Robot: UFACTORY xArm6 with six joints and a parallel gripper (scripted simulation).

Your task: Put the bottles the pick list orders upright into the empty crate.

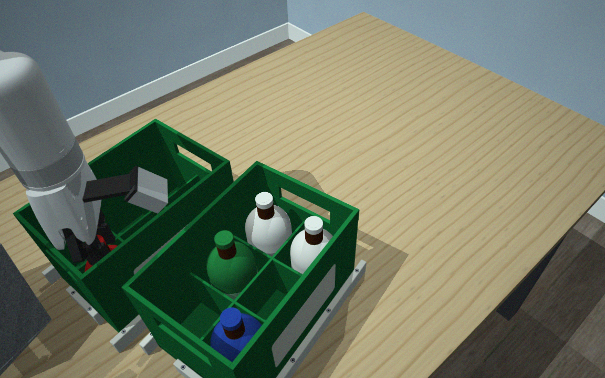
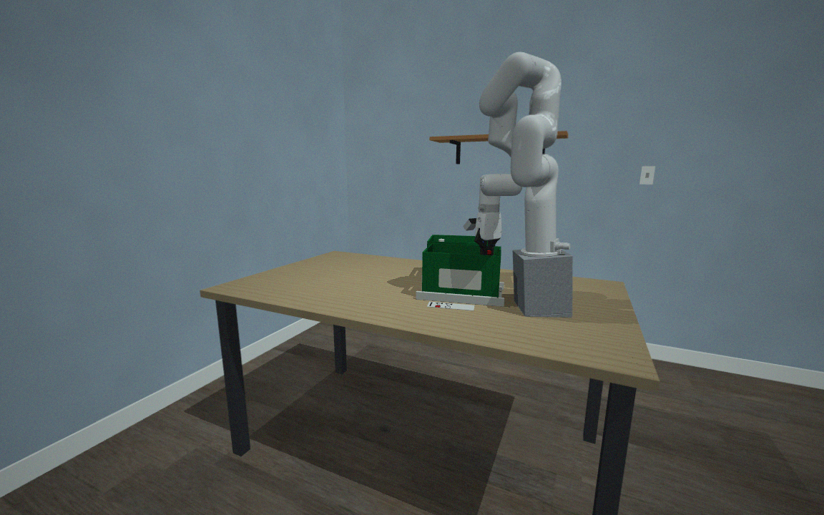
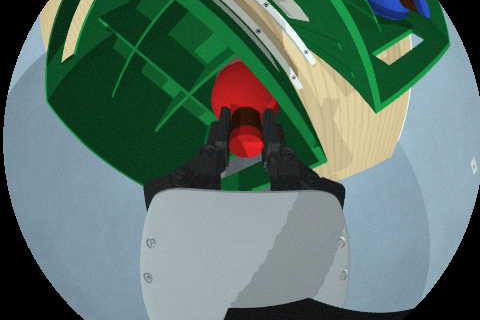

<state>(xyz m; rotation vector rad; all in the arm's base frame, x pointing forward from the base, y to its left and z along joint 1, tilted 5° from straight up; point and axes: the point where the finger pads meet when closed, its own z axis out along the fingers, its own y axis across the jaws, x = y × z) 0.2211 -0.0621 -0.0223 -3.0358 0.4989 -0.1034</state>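
Right now my hand is 70 mm above the red-label bottle. From my hand the other things lie so: blue bottle (120 mm ahead, 200 mm to the right, 70 mm below); pick list (30 mm ahead, 220 mm to the left, 160 mm below); green bottle (160 mm ahead, 80 mm to the right, 70 mm below).
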